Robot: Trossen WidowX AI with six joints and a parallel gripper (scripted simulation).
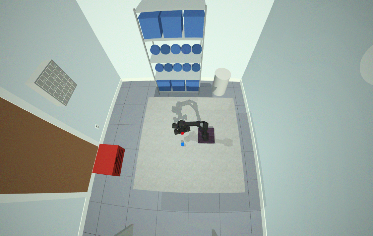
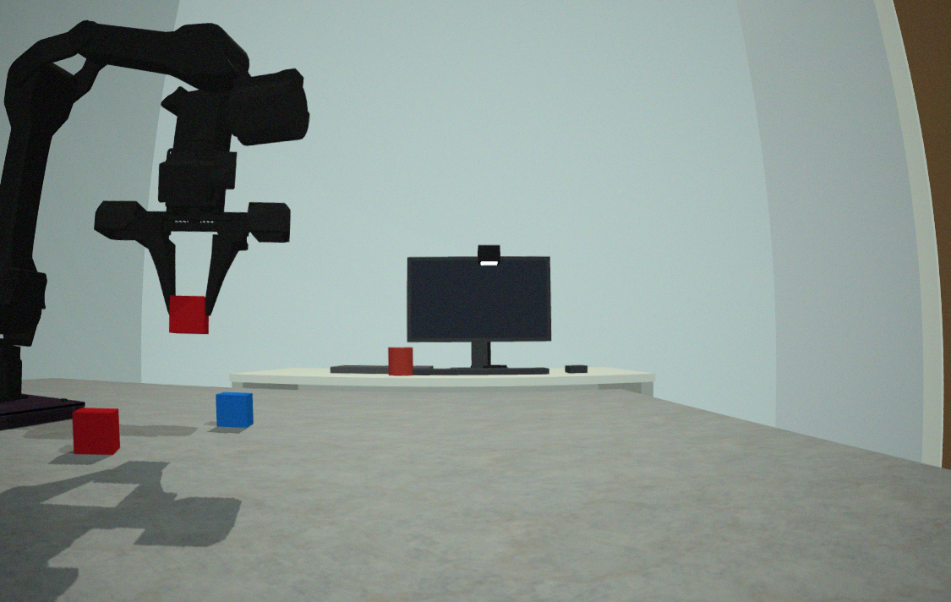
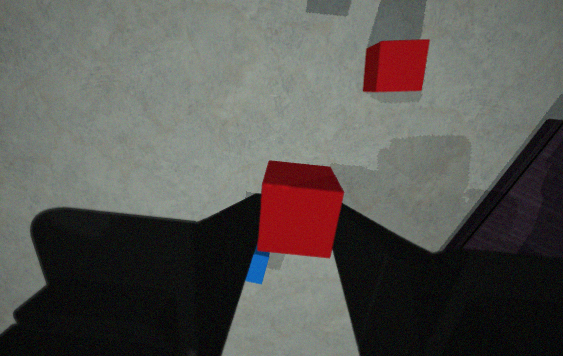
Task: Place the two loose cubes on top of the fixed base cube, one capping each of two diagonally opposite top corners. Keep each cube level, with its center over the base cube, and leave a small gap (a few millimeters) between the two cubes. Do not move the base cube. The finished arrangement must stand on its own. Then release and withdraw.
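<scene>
Right now my gripper tip is 12 cm to the right of the blue cube and 10 cm above it. From my gripper tip the other things lie so: red cube right at my gripper tip.
</scene>
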